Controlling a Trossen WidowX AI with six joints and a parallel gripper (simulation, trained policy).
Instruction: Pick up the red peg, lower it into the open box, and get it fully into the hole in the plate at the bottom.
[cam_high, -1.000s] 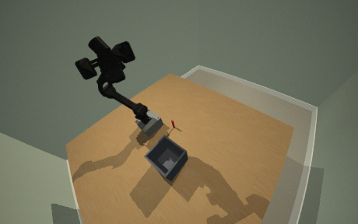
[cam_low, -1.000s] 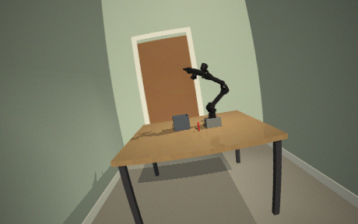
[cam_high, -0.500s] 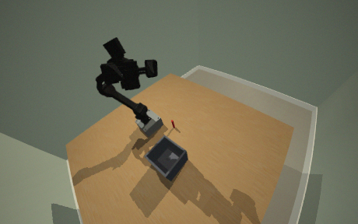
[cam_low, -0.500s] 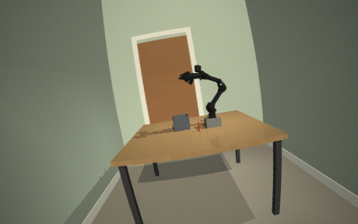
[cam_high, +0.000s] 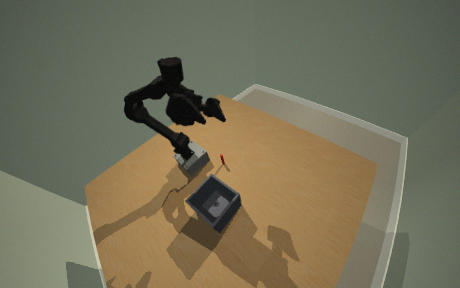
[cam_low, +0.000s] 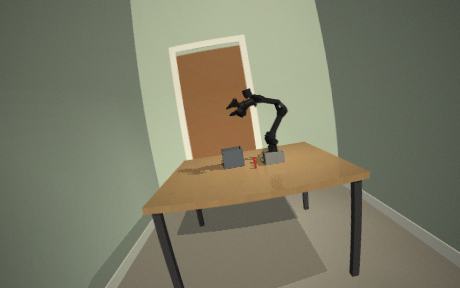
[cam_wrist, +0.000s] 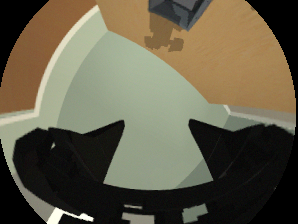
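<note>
Now: the red peg 39 cm below my gripper tip, 14 cm behind it and 8 cm to the left of it. Round my gripper tip: light grey plate (39 cm below, 13 cm to the right, 1 cm ahead).
</note>
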